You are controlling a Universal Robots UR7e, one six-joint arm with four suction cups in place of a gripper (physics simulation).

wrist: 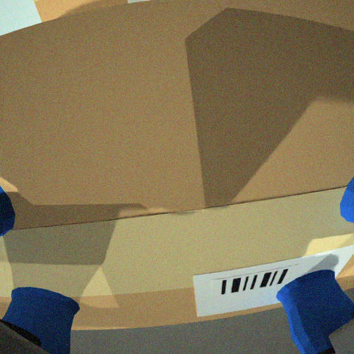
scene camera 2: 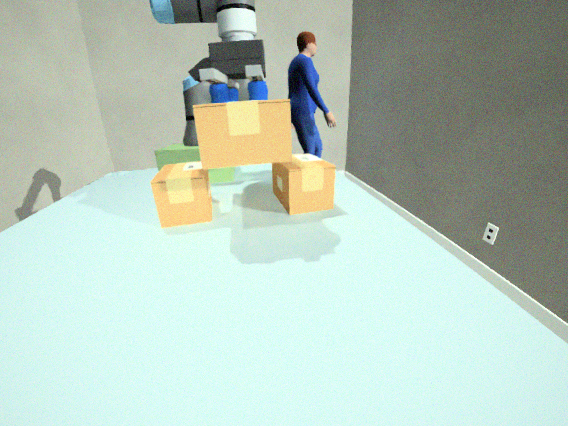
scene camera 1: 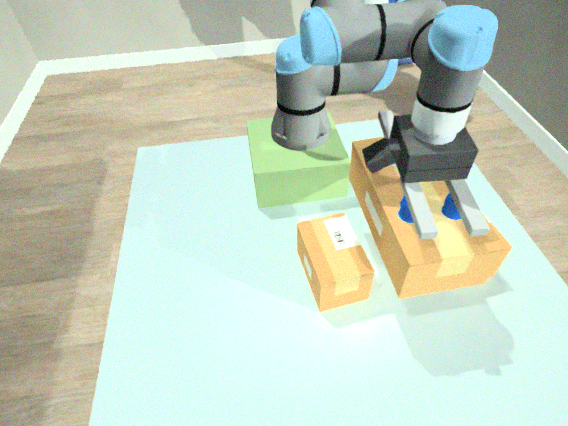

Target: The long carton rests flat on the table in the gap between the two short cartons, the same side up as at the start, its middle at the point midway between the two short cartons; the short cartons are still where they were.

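Where they show: arm's base, link origin: (scene camera 1: 300, 133).
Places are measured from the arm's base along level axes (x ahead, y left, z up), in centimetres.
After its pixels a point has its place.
Note:
The long carton (scene camera 1: 420, 275) {z 8.6, x 49.2, y 17.1 cm} (scene camera 2: 245, 145) {z 5.6, x 48.3, y 22.0 cm} (wrist: 125, 125) hangs level above the table (scene camera 1: 200, 350) {z -10.7, x 52.3, y -20.1 cm} (scene camera 2: 250, 325) {z -10.7, x 69.0, y 24.0 cm}, tape and barcode label up, over the gap between the short cartons. My gripper (scene camera 1: 431, 207) (scene camera 2: 238, 94) (wrist: 177, 260) has its blue suction cups on the long carton's top and holds it. One short carton (scene camera 1: 332, 270) {z -0.7, x 41.8, y 4.8 cm} (scene camera 2: 185, 200) {z -5.4, x 43.3, y 8.2 cm} stands on the table at the left. The other short carton (scene camera 2: 312, 190) {z -5.7, x 38.5, y 34.0 cm} stands at the right and is hidden in scene camera 1. In scene camera 2 the long carton's bottom edge overlaps the inner top corners of both; contact cannot be told.
The green base block (scene camera 1: 300, 185) {z -4.7, x 14.6, y -0.4 cm} (scene camera 2: 222, 175) {z -8.5, x 13.2, y 8.4 cm} under the arm stands behind the cartons. A person in blue (scene camera 2: 302, 85) is behind the table in scene camera 2. A dark wall (scene camera 2: 450, 125) runs along the right side. The long carton's shadow lies on the table.

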